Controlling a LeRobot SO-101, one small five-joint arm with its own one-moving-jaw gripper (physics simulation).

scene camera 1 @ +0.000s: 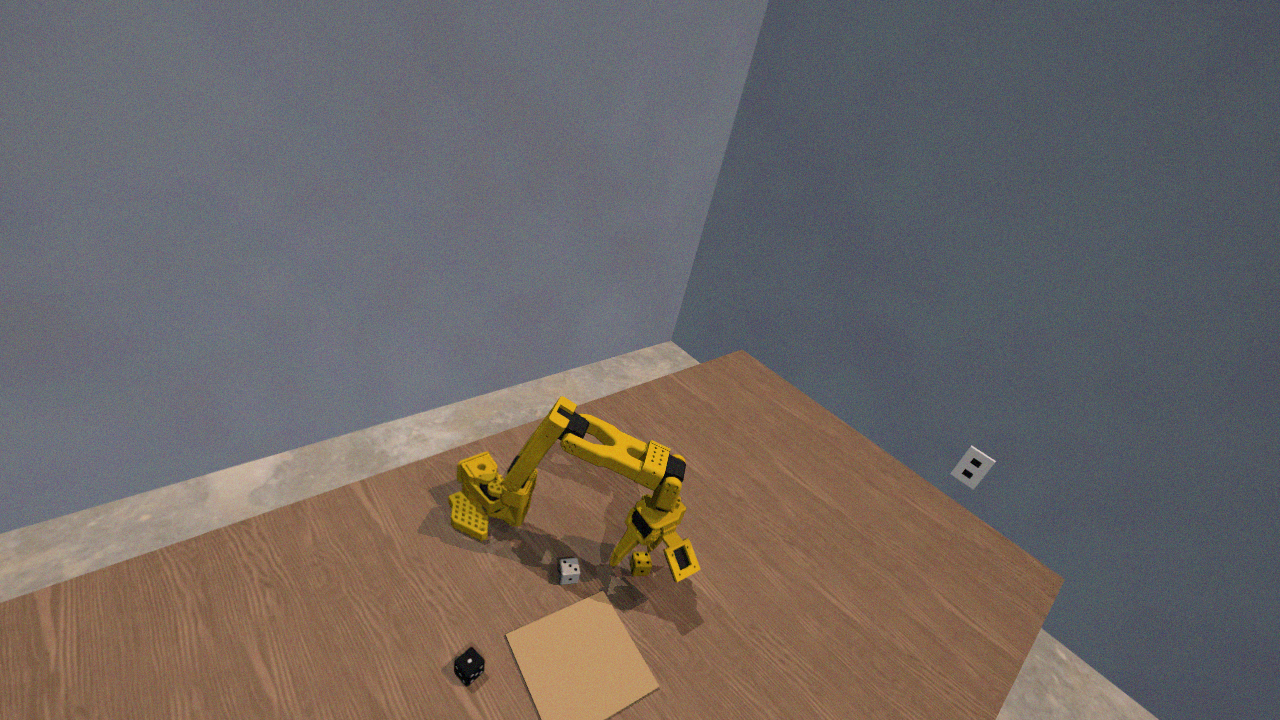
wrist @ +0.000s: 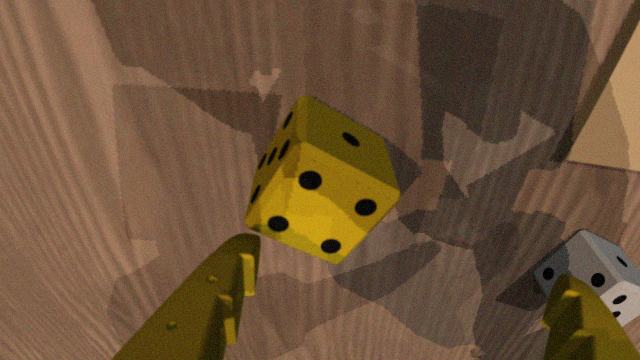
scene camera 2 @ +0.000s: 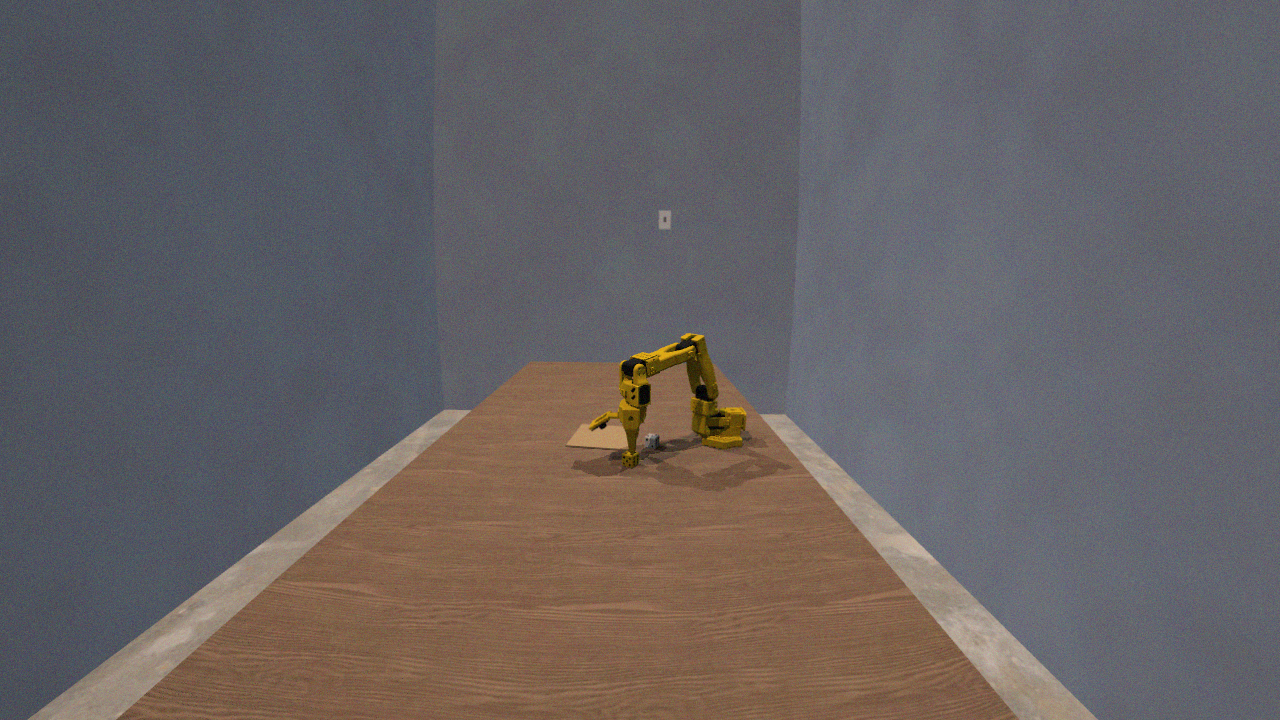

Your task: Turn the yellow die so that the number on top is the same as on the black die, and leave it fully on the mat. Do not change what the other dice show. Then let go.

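Frame: origin at the arm's base, x ahead, y right, z down, level; millimetres.
Seen in the pictures: hand, its tool point: (scene camera 1: 648, 549) (wrist: 258, 257) (scene camera 2: 632, 451); arm's base, origin of its link: (scene camera 1: 493, 519) (scene camera 2: 711, 439).
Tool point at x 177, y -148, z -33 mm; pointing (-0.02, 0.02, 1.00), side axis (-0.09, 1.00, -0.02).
Offsets run from my tool point to a thing's top centre.
The yellow die {dy +12, dx +4, dz +7 mm} (scene camera 1: 640, 563) (scene camera 2: 630, 459) (wrist: 320, 200) stands on the table off the mat. Its upper face shows four pips and one side shows a single pip. The black die {dy +273, dx +0, dz +7 mm} (scene camera 1: 469, 667) stands left of the mat {dy +158, dx +65, dz +29 mm} (scene camera 1: 581, 662) (scene camera 2: 595, 437) (wrist: 617, 135) in scene camera 1, with one pip on top; it does not show in the wrist view. My gripper (scene camera 1: 650, 570) (scene camera 2: 611, 441) (wrist: 407, 257) is open and empty, pointing down. In the wrist view the yellow die lies past the left jaw's tip, between the jaw lines, not pressed by both jaws.
A white die {dy +107, dx -41, dz +7 mm} (scene camera 1: 569, 570) (scene camera 2: 652, 440) (wrist: 597, 280) stands near the mat's corner, on the arm base's side. In the wrist view the right jaw's tip covers part of it. The arm's base (scene camera 1: 490, 501) (scene camera 2: 723, 428) stands behind the dice in scene camera 1.
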